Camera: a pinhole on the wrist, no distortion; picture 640 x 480 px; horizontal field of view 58.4 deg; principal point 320.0 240.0 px. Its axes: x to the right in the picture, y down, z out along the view. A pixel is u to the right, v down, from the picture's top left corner.
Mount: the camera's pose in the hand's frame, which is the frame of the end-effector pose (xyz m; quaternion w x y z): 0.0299 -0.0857 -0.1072 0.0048 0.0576 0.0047 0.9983
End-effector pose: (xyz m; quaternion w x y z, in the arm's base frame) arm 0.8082 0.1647 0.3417 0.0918 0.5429 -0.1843 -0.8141
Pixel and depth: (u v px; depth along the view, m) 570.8 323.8 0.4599
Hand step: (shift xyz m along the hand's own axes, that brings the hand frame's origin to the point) -0.1179 -0.1469 0.3735
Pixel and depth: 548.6 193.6 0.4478
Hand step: -0.0958 -0.0436 0.3578
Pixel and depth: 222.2 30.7 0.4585
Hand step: 0.1620 0.0851 0.3376
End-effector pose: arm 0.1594 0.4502 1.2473 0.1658 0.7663 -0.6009 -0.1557
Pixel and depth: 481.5 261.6 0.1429
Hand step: 0.0063 -0.0894 0.0394
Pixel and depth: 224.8 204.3 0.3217
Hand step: 0.1202 -0.0633 0.2060
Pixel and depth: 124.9 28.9 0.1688
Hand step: 0.1070 -0.0226 0.0532
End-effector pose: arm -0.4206 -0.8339 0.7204 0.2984 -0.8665 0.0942 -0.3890
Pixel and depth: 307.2 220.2 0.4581
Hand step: 0.0929 -0.0659 0.3465
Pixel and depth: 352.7 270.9 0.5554
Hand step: 0.0620 -0.1104 0.4484
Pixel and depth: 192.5 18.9 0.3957
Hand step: 0.1643 0.0697 0.2742
